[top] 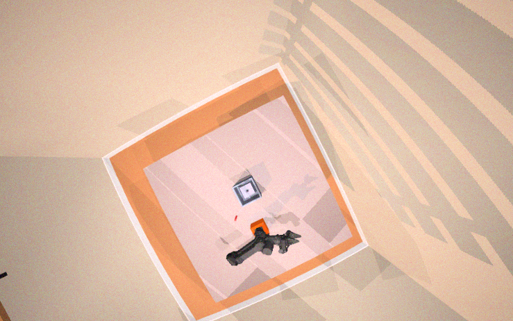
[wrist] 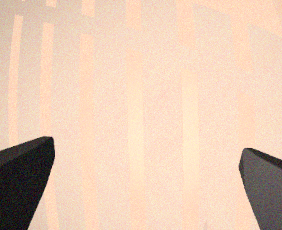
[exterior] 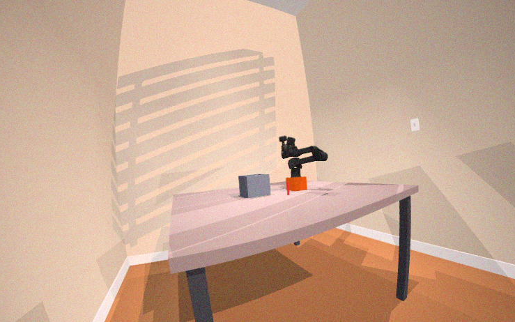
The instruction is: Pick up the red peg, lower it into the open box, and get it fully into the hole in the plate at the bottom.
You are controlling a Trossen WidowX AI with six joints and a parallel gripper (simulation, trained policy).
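The red peg lies 38 cm to the left of my gripper tip, 32 cm below it and 19 cm ahead of it. Also, from my gripper tip: plate (35 cm ahead, 31 cm below, 21 cm to the left).
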